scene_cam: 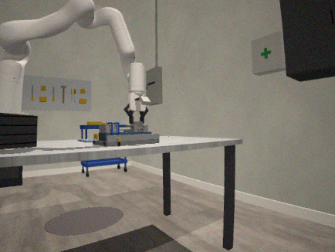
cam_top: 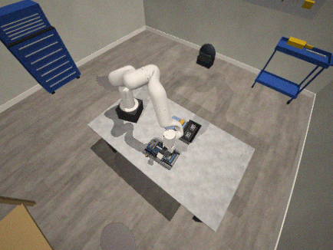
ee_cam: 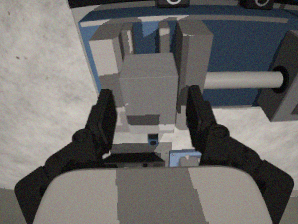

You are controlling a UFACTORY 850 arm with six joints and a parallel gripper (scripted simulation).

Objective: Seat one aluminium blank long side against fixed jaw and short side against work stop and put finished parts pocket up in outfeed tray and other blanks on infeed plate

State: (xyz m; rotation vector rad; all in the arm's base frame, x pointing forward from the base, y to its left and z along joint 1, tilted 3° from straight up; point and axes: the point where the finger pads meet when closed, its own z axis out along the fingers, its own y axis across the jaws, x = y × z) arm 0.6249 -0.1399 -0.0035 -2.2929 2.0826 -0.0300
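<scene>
My hand is 2 cm above the grey aluminium blank. From my hand the other things lie so: blue vise body (7 cm behind, 1 cm to the right, 8 cm below); then brass blank (11 cm behind, 37 cm to the left, 10 cm below).
</scene>
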